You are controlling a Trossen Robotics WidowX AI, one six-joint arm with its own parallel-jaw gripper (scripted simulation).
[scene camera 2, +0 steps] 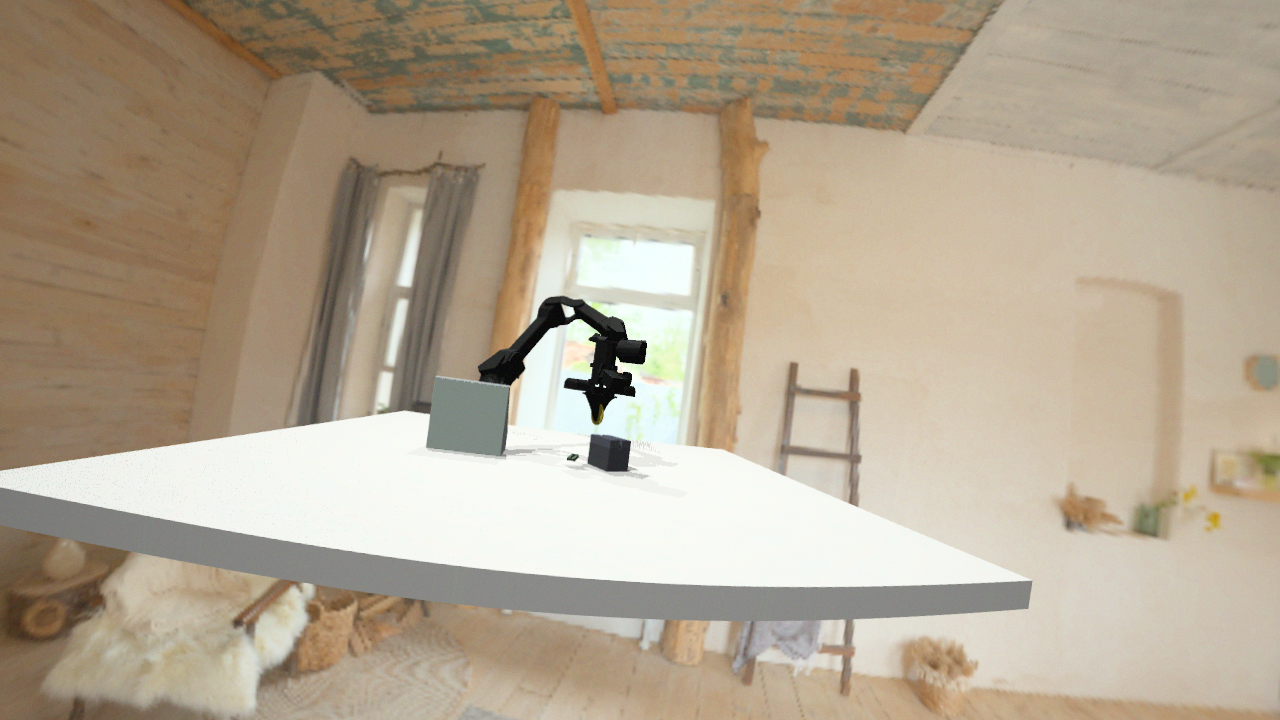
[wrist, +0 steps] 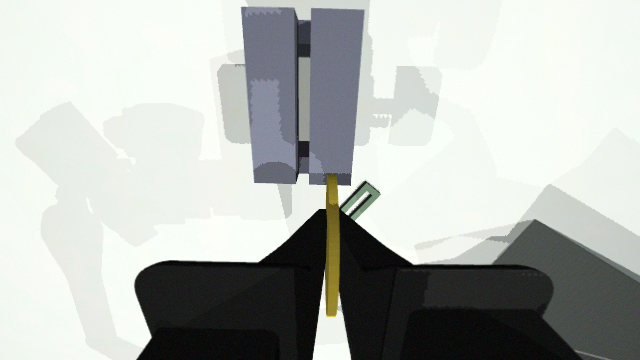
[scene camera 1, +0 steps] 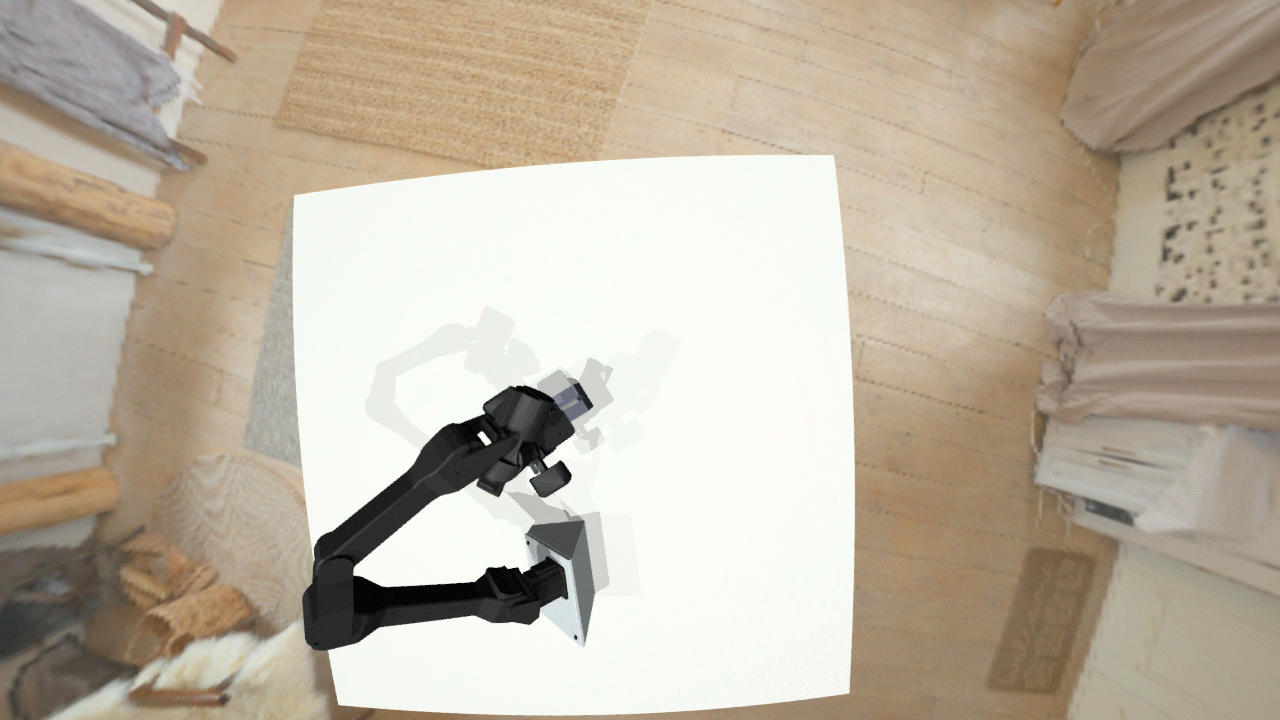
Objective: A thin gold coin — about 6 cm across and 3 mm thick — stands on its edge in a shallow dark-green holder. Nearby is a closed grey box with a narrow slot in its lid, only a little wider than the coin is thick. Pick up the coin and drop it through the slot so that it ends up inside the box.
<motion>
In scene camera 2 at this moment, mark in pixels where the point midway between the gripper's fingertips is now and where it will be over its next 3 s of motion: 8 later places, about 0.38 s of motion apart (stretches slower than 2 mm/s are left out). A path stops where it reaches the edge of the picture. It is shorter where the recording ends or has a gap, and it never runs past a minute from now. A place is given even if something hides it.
My gripper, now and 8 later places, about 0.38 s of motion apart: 596,421; 605,423; 610,425; 610,425; 611,425; 612,425; 612,425; 612,426; 611,429
</motion>
